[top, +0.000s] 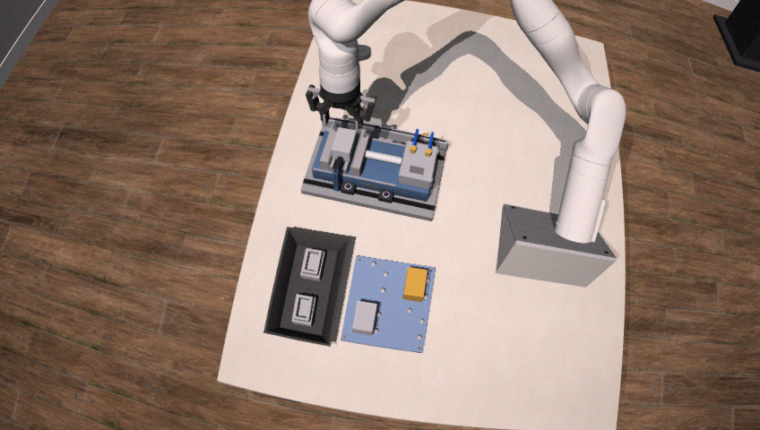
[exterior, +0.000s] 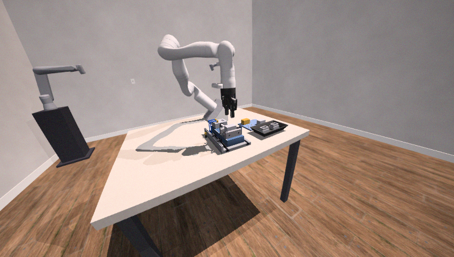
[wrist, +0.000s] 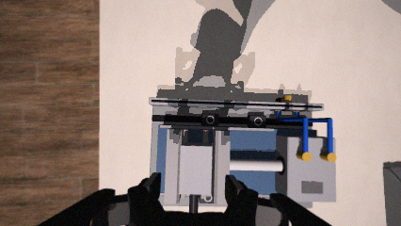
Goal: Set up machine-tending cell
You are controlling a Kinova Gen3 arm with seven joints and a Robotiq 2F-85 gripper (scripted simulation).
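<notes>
Right now my hand is 11 cm above the white rod, 9 cm past it and 2 cm to the right of it. The rest, counted from my hand: hose block (16 cm behind, 11 cm below, 3 cm to the left); then blue vise (15 cm below, 7 cm behind, 1 cm to the left); then brass blank (28 cm to the left, 17 cm behind, 16 cm below).
</notes>
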